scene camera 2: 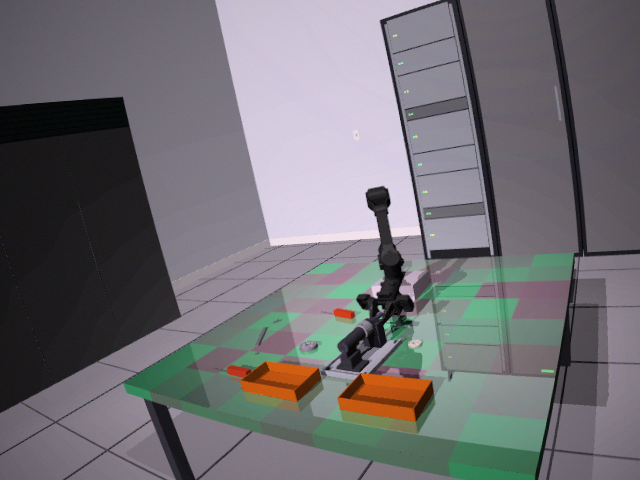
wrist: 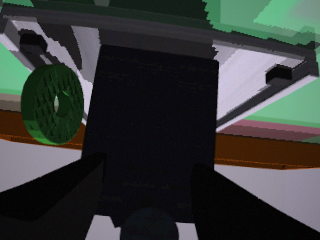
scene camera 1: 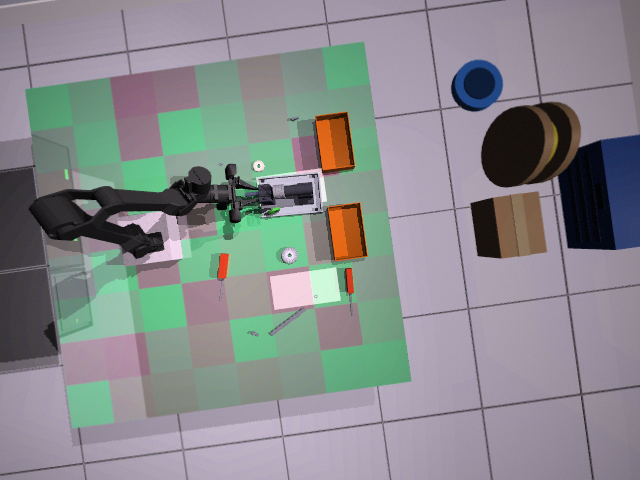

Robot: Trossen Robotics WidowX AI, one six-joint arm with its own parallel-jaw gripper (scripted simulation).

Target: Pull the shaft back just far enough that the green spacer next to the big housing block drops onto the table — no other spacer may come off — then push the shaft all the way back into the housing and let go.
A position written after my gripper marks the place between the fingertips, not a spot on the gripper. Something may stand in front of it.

Note:
In view: my gripper [scene camera 2: 376,324] and a green spacer [wrist: 44,83].
My gripper shows as well in the wrist view [wrist: 149,168] and in scene camera 1 [scene camera 1: 258,194].

